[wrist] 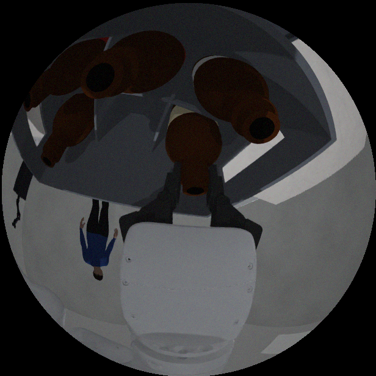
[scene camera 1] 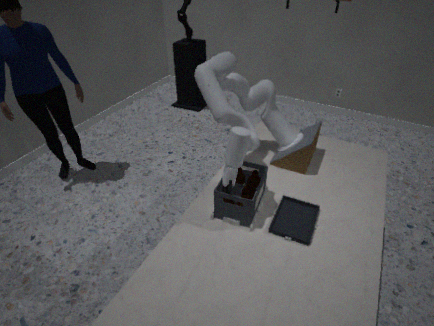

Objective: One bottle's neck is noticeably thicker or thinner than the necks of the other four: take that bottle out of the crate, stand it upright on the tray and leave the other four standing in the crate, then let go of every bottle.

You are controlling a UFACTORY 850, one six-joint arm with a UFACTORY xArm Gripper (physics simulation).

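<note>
My gripper (wrist: pixel 194 171) (scene camera 1: pixel 228 189) is shut on the neck of a brown bottle (wrist: pixel 193 142), which is upright in a corner cell of the grey crate (scene camera 1: pixel 232 212) (wrist: pixel 315 136). In the wrist view a second brown bottle (wrist: pixel 227 90) stands beside it to the right, a third bottle (wrist: pixel 150 60) at the upper middle, a fourth bottle (wrist: pixel 75 117) at the left and a fifth bottle (wrist: pixel 77 67) at the upper left. The necks appear at different angles, so their thickness is hard to compare. The dark tray (scene camera 1: pixel 295 220) lies on the table beside the crate and holds no bottle.
The pale table (scene camera 1: pixel 240 280) carries the crate and tray. A wedge-shaped block (scene camera 1: pixel 300 159) stands behind the tray near the arm's base. A person (scene camera 1: pixel 35 65) (wrist: pixel 97 245) stands on the floor at the left. A black pedestal (scene camera 1: pixel 190 75) stands at the back.
</note>
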